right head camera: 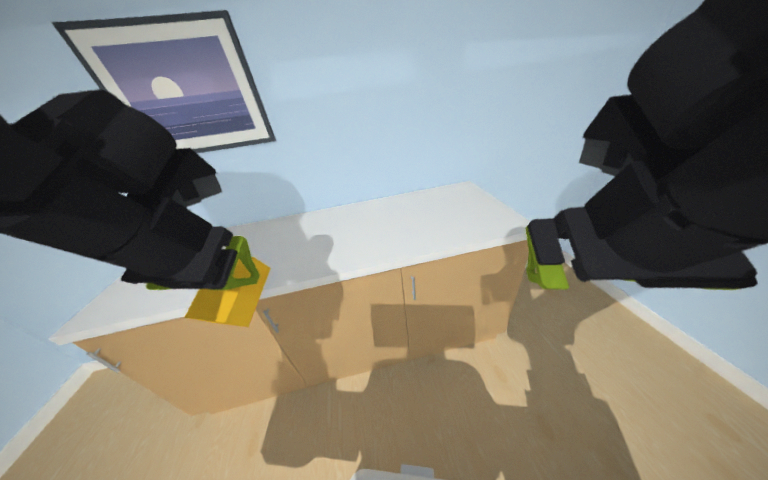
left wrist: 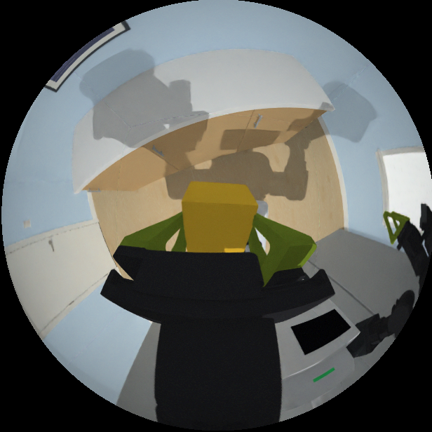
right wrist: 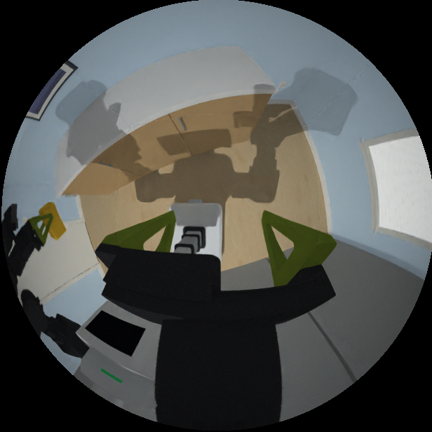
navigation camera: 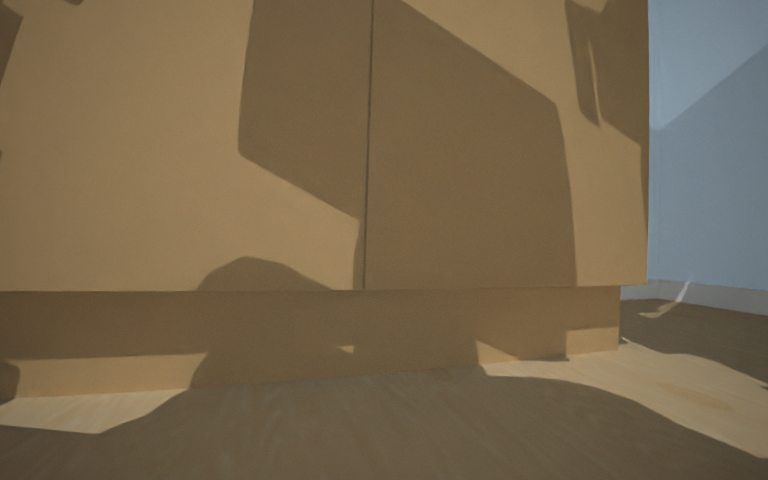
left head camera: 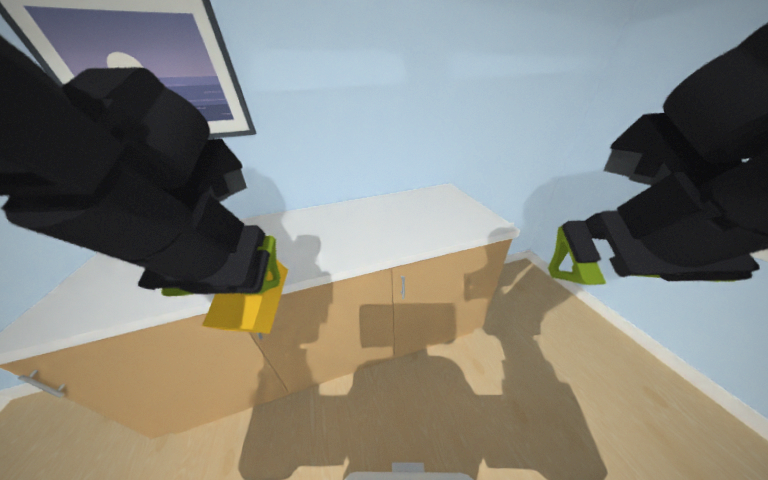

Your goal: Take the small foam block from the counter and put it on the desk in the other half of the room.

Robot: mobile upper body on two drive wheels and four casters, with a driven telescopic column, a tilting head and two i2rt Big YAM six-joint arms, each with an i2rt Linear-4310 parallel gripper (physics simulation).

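Places are measured from the left arm's base along level axes (x ahead, y left, z up), in metres.
Pixels of known places: left gripper, fingertip midpoint: (right head camera: 238, 279) (left head camera: 256, 282); right gripper, fingertip midpoint: (right head camera: 573, 275) (left head camera: 588, 271).
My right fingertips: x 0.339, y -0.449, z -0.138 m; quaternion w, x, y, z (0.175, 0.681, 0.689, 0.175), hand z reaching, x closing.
Behind a point stands the place of what it marks.
The yellow foam block (left head camera: 243, 310) @(x 0.285, y -0.008, z -0.137 m) (right head camera: 226, 305) @(x 0.285, y -0.018, z -0.137 m) (left wrist: 219, 220) (right wrist: 53, 221) is between the green fingers of my left gripper (left wrist: 217, 213), which is shut on it and holds it in the air. In the head views it hangs in front of the counter's front edge. The white counter (left head camera: 390, 220) @(x 1.097, y -0.184, z -0.499 m) (right head camera: 407, 217) @(x 1.124, y -0.205, z -0.499 m) (left wrist: 240, 80) (right wrist: 190, 75) stands against the wall. My right gripper (right wrist: 218, 215) is open and empty, in the air at the right of the head views. The desk does not show clearly in any view.
Wooden cabinet doors (left head camera: 339, 316) @(x 0.740, y 0.054, z -0.773 m) (right head camera: 351, 316) @(x 0.740, y 0.055, z -0.785 m) (navigation camera: 169, 169) @(x 0.736, y 0.065, z -1.100 m) with handles are under the counter. A framed picture (left head camera: 226, 73) @(x 1.214, y 0.435, z 0.115 m) (right head camera: 249, 73) @(x 1.223, y 0.411, z 0.157 m) hangs on the blue wall. A white door (left wrist: 45, 270) shows at the left of the left wrist view, and a window (right wrist: 405, 190) at the right of the right wrist view.
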